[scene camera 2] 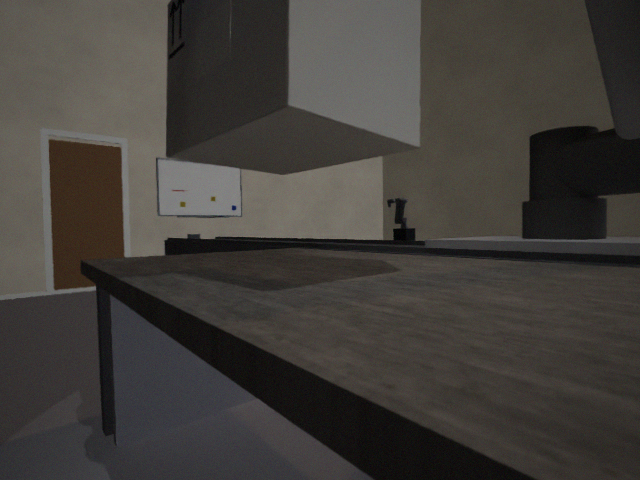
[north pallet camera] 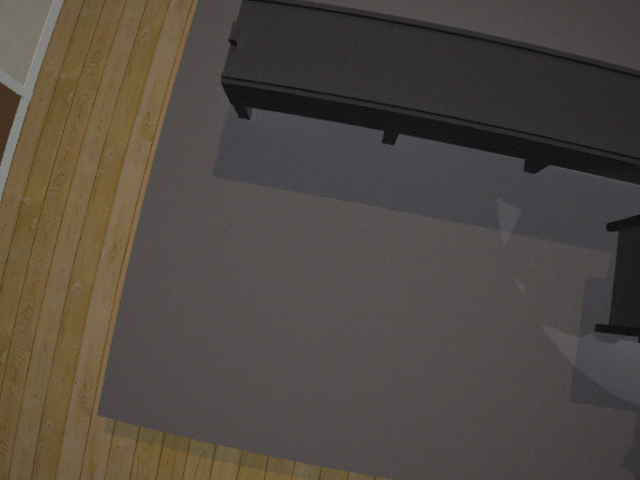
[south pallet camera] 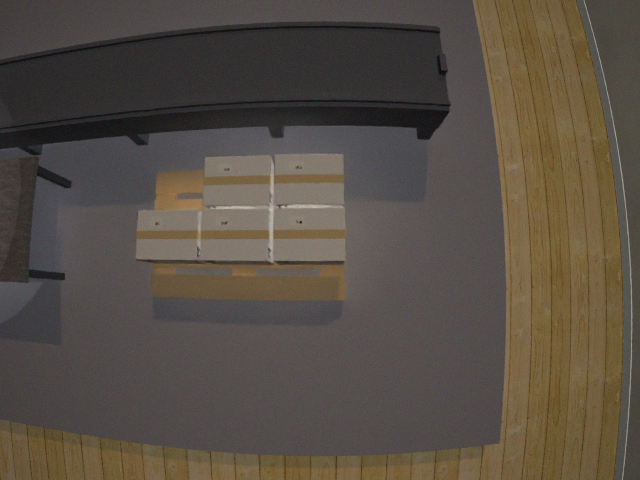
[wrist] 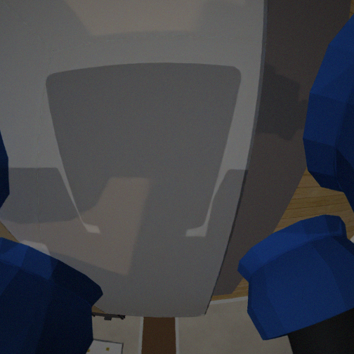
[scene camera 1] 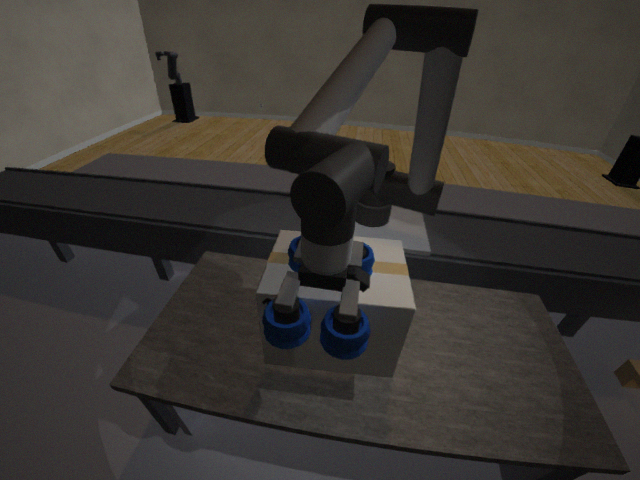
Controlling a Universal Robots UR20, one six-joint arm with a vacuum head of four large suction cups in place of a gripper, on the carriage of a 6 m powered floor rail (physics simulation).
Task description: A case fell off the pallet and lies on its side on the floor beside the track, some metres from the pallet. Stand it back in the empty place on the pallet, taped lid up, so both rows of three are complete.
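Pixels of known places: hand at its tool point: (scene camera 1: 323, 299); arm's base at its link origin: (scene camera 2: 562, 238) (scene camera 1: 370, 216).
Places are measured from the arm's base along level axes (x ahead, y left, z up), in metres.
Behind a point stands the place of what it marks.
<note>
The white case (scene camera 1: 382, 335) @[x 1.192, y 0.006, z 0.378 m] (scene camera 2: 351, 67) @[x 1.084, y 0.061, z 0.263 m] (wrist: 150, 120) hangs level above the grey-brown table (scene camera 1: 491, 361) @[x 0.937, y 0.524, z -0.040 m] (scene camera 2: 465, 320) @[x 1.119, y 0.241, z -0.040 m] (south pallet camera: 15, 217) @[x 0.894, y 0.786, z -0.040 m], taped lid up. Its shadow lies on the table top below it. My gripper (scene camera 1: 324, 283) is shut on the case from above. Two blue cups are on the lid and two overhang its near edge in scene camera 1. The pallet (south pallet camera: 248, 286) @[x 1.271, y 2.284, z -0.425 m] carries a front row of three cases (south pallet camera: 168, 250) @[x 1.087, y 1.872, z -0.129 m] (south pallet camera: 235, 250) @[x 1.086, y 2.260, z -0.129 m] (south pallet camera: 309, 250) @[x 1.085, y 2.653, z -0.129 m] and a back row of two (south pallet camera: 237, 196) @[x 0.793, y 2.263, z -0.129 m] (south pallet camera: 309, 196) @[x 0.798, y 2.653, z -0.129 m]. The back row's left place shows bare pallet wood.
The dark track (scene camera 1: 155, 206) (north pallet camera: 413, 67) (south pallet camera: 258, 67) runs behind the table and pallet. The arm stands on the pale carriage (scene camera 1: 408, 229) @[x 0.097, y 0.239, z 0.000 m]. The table's right end stands left of the pallet in the south pallet camera. A whiteboard (scene camera 2: 199, 180) hangs on the wall.
</note>
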